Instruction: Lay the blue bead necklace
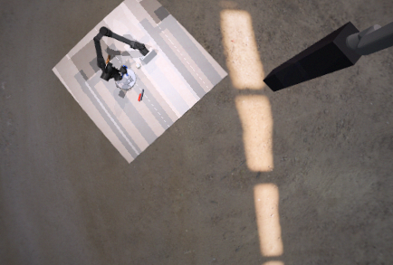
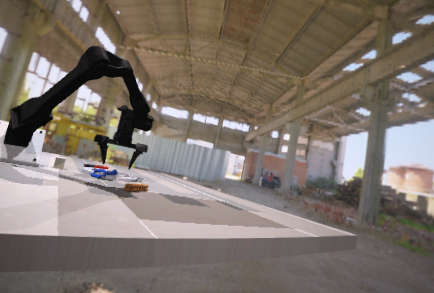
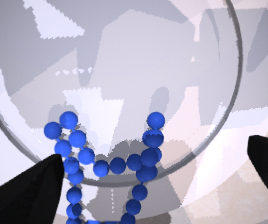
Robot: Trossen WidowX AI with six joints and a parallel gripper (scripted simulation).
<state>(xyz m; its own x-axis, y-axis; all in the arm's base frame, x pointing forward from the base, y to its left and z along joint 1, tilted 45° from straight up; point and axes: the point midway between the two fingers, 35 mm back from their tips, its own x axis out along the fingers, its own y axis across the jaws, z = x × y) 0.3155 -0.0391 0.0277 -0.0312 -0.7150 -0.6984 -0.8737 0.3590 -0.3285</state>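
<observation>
The round white bead board is 40 mm to the left of my gripper tip and 30 mm below it. Also, from my gripper tip: small white block 180 mm behind, 50 mm to the left, 20 mm below; then red pen-like object 270 mm to the left, 30 mm below, 20 mm ahead.
</observation>
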